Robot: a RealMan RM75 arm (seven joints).
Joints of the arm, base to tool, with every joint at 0 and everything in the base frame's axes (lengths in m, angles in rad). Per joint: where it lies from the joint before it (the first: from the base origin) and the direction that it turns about. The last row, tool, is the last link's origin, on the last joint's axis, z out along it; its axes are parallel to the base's.
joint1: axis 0 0 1 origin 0 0 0.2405
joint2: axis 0 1 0 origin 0 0 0
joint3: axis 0 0 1 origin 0 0 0.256
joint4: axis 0 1 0 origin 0 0 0
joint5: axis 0 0 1 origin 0 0 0.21
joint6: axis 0 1 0 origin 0 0 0
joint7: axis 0 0 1 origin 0 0 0.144
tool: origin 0 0 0
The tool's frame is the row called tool.
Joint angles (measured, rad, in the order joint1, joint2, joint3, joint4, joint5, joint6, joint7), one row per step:
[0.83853, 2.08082, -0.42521, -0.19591, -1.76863, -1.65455, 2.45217]
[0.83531, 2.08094, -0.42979, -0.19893, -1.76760, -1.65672, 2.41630]
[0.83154, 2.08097, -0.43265, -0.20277, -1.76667, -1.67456, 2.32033]
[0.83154, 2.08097, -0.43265, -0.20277, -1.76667, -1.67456, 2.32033]
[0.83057, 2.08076, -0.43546, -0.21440, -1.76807, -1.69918, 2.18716]
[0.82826, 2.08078, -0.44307, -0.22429, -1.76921, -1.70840, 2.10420]
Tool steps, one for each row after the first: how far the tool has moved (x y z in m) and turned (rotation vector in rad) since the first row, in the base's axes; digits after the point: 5 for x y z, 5 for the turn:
[0.00090, -0.00070, 0.00015, 0.02896, -0.01282, 0.01931]
[0.00090, -0.00302, 0.00149, 0.10473, -0.03327, 0.07943]
[0.00090, -0.00302, 0.00149, 0.10473, -0.03327, 0.07943]
[-0.00050, -0.00498, 0.00427, 0.21527, -0.06390, 0.16908]
[-0.00042, -0.00602, 0.00532, 0.28393, -0.09042, 0.22316]

